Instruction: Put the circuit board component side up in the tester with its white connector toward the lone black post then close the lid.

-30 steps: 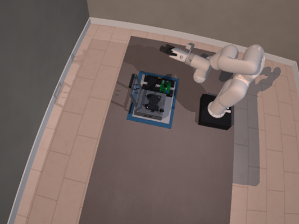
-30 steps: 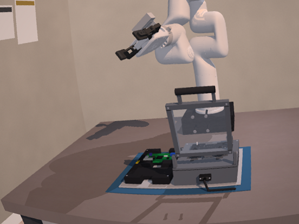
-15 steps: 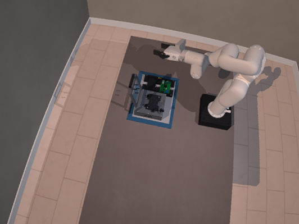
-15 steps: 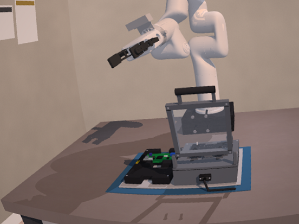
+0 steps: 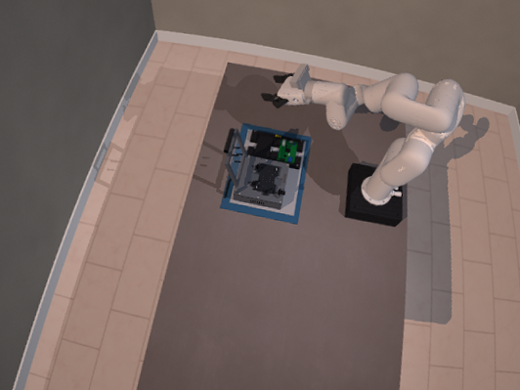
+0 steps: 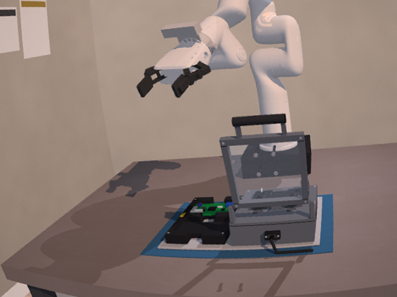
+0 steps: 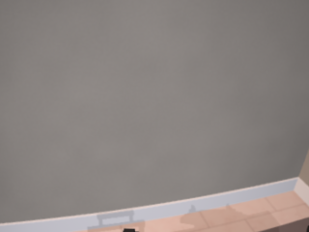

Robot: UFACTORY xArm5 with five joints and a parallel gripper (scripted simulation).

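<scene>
The green circuit board is 110 mm behind my hand, 40 mm to the left of it and 310 mm below it. From my hand the other things lie so: clear lid: 90 mm ahead, 210 mm to the left, 150 mm below; nest: 30 mm behind, 220 mm to the left, 260 mm below.
</scene>
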